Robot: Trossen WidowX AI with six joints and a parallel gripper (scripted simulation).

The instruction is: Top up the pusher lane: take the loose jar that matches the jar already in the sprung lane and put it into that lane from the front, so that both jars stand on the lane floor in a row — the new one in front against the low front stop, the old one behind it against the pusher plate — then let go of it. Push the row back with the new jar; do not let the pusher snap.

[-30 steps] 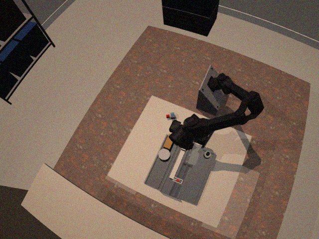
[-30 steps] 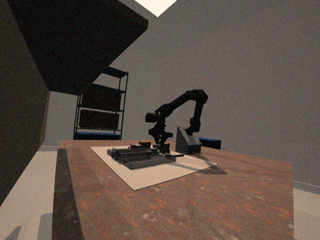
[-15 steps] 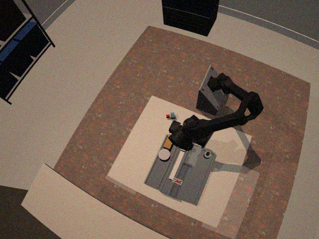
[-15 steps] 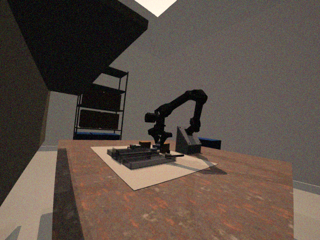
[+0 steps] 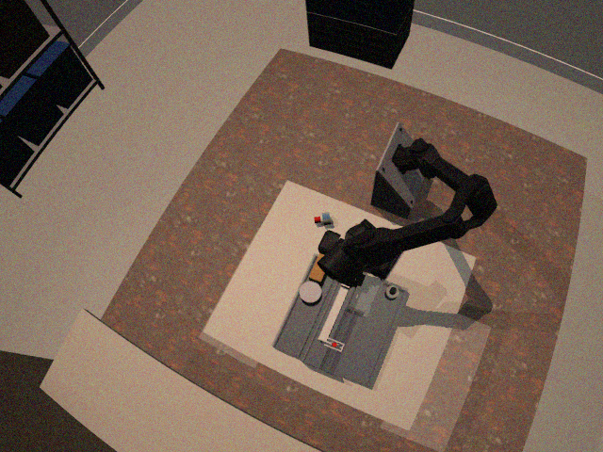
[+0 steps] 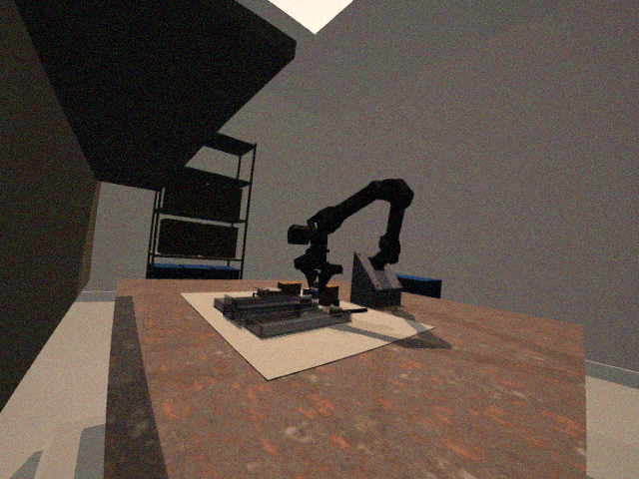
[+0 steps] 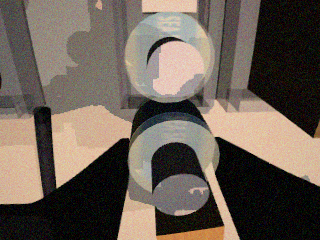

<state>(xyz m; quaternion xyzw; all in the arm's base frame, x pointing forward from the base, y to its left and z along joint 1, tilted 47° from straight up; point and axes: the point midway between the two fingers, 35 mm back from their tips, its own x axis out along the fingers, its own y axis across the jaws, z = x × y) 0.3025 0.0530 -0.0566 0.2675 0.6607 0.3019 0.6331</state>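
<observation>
Right now the orange box is 8 cm to the right of my gripper tip, 6 cm ahead of it and 1 cm below it. Round my gripper tip: grey disc (12 cm ahead, 7 cm to the right, 2 cm below); then grey lane rack (18 cm ahead, 3 cm to the left, 3 cm below); then dark rod (10 cm to the left, 7 cm behind, 5 cm below).
</observation>
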